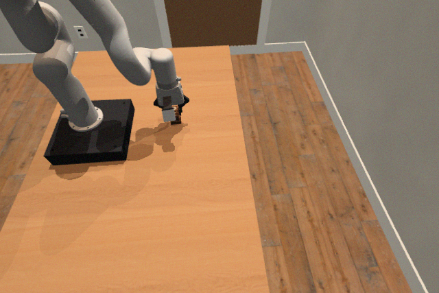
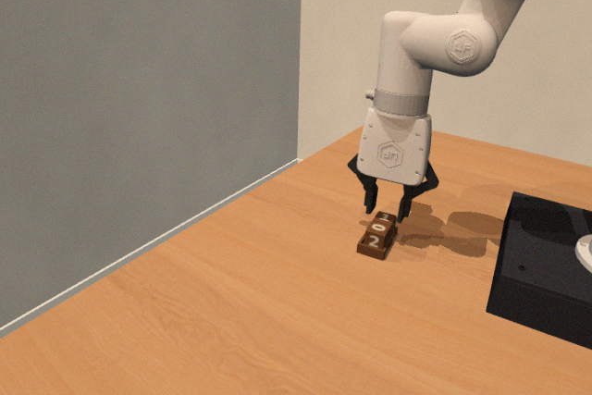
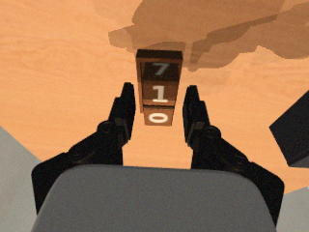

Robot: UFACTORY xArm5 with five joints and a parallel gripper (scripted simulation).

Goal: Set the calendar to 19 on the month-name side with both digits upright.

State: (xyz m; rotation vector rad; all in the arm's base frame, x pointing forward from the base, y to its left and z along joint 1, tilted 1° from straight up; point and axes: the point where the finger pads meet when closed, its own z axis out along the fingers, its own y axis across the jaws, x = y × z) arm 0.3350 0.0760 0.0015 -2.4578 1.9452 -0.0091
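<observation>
Now: hand 1 cm past the brown date cube, 3 cm to the right of it and 4 cm above it. Also, from my hand: tray: 2 cm to the left, 6 cm below.
</observation>
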